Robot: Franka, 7 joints.
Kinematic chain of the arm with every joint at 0, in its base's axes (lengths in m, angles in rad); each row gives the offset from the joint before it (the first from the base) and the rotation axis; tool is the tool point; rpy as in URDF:
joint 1: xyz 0 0 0.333 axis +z
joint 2: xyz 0 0 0 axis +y
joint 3: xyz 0 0 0.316 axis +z
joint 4: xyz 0.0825 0 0 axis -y
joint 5: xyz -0.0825 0 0.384 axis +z
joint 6: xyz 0 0 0 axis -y
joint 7: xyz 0.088 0 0 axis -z
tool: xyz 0 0 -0.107 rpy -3.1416 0 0
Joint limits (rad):
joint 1: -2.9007..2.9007
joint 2: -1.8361..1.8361
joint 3: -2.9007..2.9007
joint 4: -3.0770..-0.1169
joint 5: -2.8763..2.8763
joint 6: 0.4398..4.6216
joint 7: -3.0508..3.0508
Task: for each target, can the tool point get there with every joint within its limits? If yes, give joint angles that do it. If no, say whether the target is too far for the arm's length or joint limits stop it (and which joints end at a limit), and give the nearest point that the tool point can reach.
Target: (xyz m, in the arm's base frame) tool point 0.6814 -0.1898 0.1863
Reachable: yes | joints 0.4087 1.2032 -0.7506 -1.4187 1.6764 3.2374 -0.2149
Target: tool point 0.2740 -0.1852 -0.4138
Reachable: no: joint limits stop it (at a limit: joint 2) | nearest point 0.2703 -0.1827 -0.3590 | short by 0.055 m
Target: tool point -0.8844 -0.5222 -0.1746
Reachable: no: too far | nearest point -0.6623 -0.3910 -0.0471 | short by 0.288 m
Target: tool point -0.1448 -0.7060 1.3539
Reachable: no: too far | nearest point -0.0994 -0.4847 1.0339 | short by 0.392 m
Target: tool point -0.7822 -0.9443 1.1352
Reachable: no: too far | nearest point -0.4580 -0.5529 0.8027 | short by 0.607 m
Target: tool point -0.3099 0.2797 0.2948
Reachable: yes | joints -2.0971 0.8356 -1.5655 -2.5784 -0.9310 2.1649 1.7779
